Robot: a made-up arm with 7 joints.
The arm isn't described. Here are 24 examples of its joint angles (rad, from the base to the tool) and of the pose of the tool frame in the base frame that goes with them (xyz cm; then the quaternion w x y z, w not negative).
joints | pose
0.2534 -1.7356 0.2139 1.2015 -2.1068 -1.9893 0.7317 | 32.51 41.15 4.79 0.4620 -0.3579 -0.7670 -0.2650
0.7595 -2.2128 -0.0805 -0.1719 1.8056 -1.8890 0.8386 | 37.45 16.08 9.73 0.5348 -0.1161 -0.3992 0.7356
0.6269 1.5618 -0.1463 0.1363 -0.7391 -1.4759 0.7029 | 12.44 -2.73 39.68 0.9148 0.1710 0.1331 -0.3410
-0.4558 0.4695 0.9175 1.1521 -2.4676 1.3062 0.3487 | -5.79 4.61 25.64 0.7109 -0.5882 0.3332 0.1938
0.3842 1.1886 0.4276 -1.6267 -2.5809 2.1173 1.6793 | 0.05 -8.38 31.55 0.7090 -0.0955 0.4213 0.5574
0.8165 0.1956 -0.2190 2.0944 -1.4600 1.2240 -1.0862 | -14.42 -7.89 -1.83 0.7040 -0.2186 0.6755 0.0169
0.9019 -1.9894 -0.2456 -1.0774 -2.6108 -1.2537 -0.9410 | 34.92 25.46 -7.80 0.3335 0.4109 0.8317 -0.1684
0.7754 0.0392 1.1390 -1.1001 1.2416 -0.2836 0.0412 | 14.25 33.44 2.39 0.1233 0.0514 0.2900 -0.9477
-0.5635 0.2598 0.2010 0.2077 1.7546 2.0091 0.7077 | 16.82 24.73 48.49 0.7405 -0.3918 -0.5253 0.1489
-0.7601 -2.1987 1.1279 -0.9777 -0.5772 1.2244 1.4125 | 64.35 22.89 60.38 0.4081 -0.6696 -0.5081 0.3561
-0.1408 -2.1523 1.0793 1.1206 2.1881 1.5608 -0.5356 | 18.96 27.77 29.09 0.0893 0.2598 0.8840 0.3783
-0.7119 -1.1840 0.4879 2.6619 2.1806 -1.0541 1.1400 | 6.33 23.11 54.93 0.6823 0.2240 0.6919 0.0752
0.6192 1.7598 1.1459 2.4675 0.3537 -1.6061 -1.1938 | 26.09 -2.92 11.51 0.1031 0.4440 0.8804 0.1305
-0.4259 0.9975 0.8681 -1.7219 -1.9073 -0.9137 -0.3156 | -0.10 -3.65 43.17 0.2102 0.9777 0.0006 -0.0004
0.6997 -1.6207 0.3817 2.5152 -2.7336 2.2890 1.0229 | 25.35 38.14 -2.72 0.6908 0.1168 -0.6660 0.2563
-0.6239 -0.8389 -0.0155 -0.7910 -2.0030 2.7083 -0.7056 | -7.01 42.06 68.02 0.1850 0.4193 0.1066 0.8824
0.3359 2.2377 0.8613 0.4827 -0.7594 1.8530 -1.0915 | 9.23 -29.22 18.61 0.0460 -0.0605 0.8591 0.5061
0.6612 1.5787 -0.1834 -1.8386 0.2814 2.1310 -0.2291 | 54.50 -4.02 18.37 0.9478 -0.1757 -0.1590 0.2134
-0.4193 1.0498 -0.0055 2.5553 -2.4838 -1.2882 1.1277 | 15.74 0.80 17.97 0.6990 0.3006 -0.3951 0.5147
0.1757 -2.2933 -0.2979 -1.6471 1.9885 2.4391 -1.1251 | 26.22 22.04 29.78 0.8248 -0.4501 0.0094 -0.3420
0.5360 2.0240 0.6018 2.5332 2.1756 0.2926 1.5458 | 35.41 11.56 23.64 0.0982 0.6205 0.4115 -0.6603
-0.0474 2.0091 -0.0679 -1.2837 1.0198 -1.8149 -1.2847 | 35.20 14.38 31.36 0.1932 -0.0825 0.4936 0.8440
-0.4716 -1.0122 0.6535 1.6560 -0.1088 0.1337 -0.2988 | 8.93 44.93 24.91 0.5102 -0.2877 0.1514 -0.7962
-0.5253 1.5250 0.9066 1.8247 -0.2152 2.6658 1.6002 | 6.95 20.48 12.40 0.5768 -0.3416 0.6391 -0.3770
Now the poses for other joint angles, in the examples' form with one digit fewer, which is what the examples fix.
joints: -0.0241 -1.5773 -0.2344 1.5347 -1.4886 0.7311 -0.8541
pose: 28.9 52.5 5.1 0.851 0.261 0.238 -0.388
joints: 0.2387 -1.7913 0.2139 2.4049 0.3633 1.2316 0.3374
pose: 15.7 20.3 -6.4 0.269 -0.045 0.403 0.873
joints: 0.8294 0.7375 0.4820 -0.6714 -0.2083 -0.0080 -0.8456
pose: -1.9 25.4 26.7 0.825 0.341 0.443 -0.087
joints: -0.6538 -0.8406 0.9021 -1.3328 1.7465 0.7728 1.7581
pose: 30.9 29.0 55.7 0.681 0.326 -0.538 -0.374
